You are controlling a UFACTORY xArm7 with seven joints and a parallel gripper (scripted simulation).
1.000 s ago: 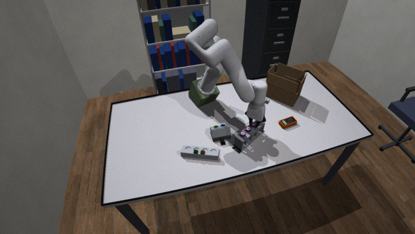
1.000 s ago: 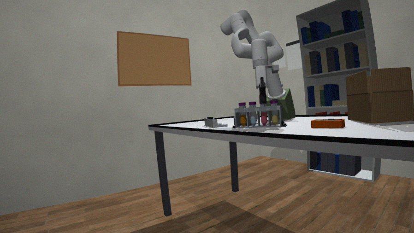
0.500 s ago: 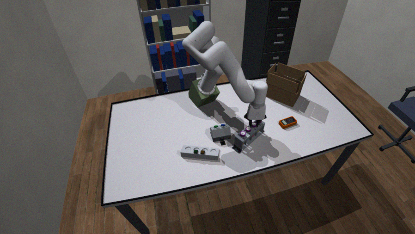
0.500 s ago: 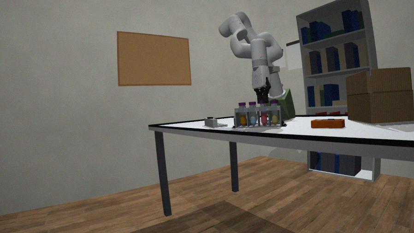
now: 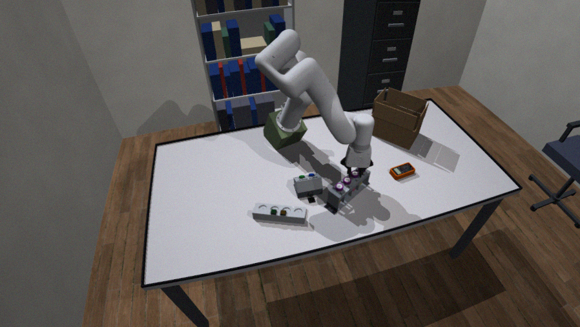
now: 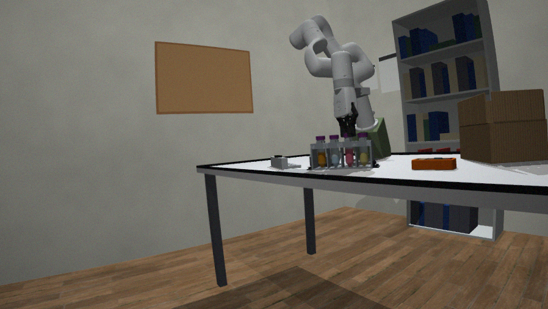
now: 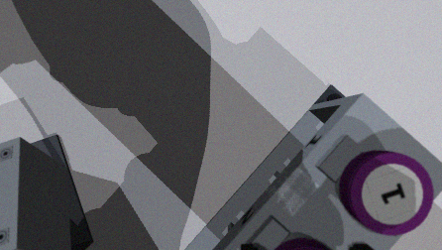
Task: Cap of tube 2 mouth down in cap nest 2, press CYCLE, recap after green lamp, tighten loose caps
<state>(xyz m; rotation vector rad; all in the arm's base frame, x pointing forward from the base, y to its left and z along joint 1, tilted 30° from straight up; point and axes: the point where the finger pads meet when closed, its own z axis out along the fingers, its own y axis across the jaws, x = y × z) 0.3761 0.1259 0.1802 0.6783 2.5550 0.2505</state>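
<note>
Right now the cap marked 1 is 50 mm to the left of my hand, 20 mm below it and 20 mm behind it. Round my hand: blue key 150 mm to the right, 120 mm behind, 60 mm below; then key housing 180 mm to the right, 100 mm behind, 80 mm below; then green key 200 mm to the right, 130 mm behind, 60 mm below.
</note>
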